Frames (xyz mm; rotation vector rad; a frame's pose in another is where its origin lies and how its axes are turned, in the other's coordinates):
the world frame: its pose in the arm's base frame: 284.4 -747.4 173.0 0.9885 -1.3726 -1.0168
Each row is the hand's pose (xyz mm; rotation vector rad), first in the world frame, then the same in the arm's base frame.
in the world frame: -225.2 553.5 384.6 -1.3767 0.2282 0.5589
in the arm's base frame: -96.2 -361.1 632.3 -0.3015 -0.4324 -1.0459
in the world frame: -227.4 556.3 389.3 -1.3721 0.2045 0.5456
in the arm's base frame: -100.9 -358.1 634.2 -0.2999 -0.4471 -1.0670
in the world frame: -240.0 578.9 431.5 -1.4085 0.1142 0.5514
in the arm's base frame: -142.7 -338.0 651.4 -0.3675 -0.4767 -1.1201
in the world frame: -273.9 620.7 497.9 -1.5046 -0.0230 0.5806
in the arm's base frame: -208.1 -291.2 680.5 -0.5149 -0.4913 -1.1918
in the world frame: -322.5 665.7 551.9 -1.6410 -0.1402 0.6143
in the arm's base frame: -260.4 -229.9 708.9 -0.6871 -0.4565 -1.2510
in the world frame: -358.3 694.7 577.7 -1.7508 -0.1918 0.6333
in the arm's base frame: -285.0 -186.5 726.1 -0.8005 -0.3988 -1.2781
